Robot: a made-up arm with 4 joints. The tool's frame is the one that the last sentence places.
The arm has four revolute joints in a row. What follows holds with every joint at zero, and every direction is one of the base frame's.
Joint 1 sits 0.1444 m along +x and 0.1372 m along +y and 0.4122 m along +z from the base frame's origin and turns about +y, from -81.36 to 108.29 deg.
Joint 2 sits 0.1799 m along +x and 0.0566 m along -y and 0.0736 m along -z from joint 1 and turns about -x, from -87.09 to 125.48 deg.
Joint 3 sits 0.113 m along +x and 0.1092 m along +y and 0.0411 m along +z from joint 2 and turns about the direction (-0.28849, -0.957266, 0.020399), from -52.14 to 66.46 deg.
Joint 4 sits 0.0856 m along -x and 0.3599 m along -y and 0.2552 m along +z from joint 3 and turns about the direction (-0.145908, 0.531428, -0.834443), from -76.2 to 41.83 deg.
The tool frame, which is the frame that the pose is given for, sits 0.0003 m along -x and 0.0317 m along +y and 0.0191 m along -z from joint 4; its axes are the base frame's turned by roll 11.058, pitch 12.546 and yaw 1.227 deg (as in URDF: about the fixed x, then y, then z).
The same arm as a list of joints. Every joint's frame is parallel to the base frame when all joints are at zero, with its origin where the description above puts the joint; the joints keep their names.
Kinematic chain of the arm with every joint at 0, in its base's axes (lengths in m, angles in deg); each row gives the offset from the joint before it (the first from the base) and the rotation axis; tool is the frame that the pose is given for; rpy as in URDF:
joint 1: xyz 0.1444 0.1372 0.4122 axis +y
joint 2: xyz 0.1799 -0.0566 -0.0736 axis -x
joint 3: xyz 0.113 0.1092 0.0411 axis -0.28849 -0.957266 0.020399
joint 4: xyz -0.0856 -0.3599 0.2552 axis -0.145908 0.531428 -0.834443
tool: xyz -0.0003 0.0317 -0.0191 rpy 11.06 12.55 1.23
Joint limits (deg, base to tool): -81.36..108.29 -87.09..125.48 -52.14..66.46 -76.2..41.83

